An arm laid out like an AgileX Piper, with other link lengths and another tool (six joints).
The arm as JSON. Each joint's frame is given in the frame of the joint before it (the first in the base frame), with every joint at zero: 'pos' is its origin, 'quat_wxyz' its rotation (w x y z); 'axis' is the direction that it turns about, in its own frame. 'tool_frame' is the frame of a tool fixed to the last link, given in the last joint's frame.
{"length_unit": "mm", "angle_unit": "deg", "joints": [
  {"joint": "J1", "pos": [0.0, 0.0, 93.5], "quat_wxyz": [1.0, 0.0, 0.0, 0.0], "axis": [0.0, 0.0, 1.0]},
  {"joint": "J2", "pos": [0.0, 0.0, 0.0], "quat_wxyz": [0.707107, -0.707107, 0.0, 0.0], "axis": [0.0, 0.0, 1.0]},
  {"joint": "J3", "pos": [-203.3, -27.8, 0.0], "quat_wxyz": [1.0, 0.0, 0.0, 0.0], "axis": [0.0, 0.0, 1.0]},
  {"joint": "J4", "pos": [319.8, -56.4, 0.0], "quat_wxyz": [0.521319, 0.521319, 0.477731, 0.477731], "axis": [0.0, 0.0, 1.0]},
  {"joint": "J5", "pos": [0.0, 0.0, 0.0], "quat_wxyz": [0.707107, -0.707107, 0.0, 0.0], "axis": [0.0, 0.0, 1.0]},
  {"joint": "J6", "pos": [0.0, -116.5, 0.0], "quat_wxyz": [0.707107, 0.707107, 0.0, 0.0], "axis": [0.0, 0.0, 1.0]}
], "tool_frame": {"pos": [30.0, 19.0, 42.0], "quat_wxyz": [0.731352, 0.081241, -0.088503, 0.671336]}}
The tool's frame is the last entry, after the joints.
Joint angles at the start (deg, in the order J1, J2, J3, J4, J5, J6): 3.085, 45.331, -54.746, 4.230, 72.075, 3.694
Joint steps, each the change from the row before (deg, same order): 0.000, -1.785, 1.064, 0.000, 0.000, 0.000; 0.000, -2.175, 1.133, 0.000, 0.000, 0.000; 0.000, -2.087, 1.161, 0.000, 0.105, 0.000; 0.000, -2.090, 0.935, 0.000, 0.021, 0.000; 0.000, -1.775, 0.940, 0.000, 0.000, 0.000; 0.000, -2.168, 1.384, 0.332, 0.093, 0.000; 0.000, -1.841, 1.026, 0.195, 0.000, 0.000; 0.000, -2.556, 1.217, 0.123, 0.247, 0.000; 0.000, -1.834, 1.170, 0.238, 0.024, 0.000; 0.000, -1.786, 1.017, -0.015, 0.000, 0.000; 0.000, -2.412, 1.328, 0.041, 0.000, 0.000
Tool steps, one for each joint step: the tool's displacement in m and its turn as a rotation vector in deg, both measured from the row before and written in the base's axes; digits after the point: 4 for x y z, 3 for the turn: -0.0046, -0.0002, 0.0007, 0.039, -0.720, 0.000; -0.0054, -0.0003, 0.0017, 0.056, -1.040, 0.000; -0.0054, -0.0003, 0.0008, 0.042, -0.820, 0.007; -0.0051, -0.0003, 0.0022, 0.061, -1.132, 0.001; -0.0042, -0.0002, 0.0008, 0.045, -0.834, 0.000; -0.0054, 0.0006, -0.0007, 0.347, -0.674, 0.117; -0.0043, 0.0003, 0.0003, 0.227, -0.804, 0.068; -0.0064, 0.0000, 0.0011, 0.166, -1.086, 0.064; -0.0041, 0.0004, -0.0010, 0.253, -0.627, 0.092; -0.0038, -0.0002, -0.0004, 0.028, -0.769, -0.006; -0.0050, -0.0002, -0.0004, 0.096, -1.080, 0.017
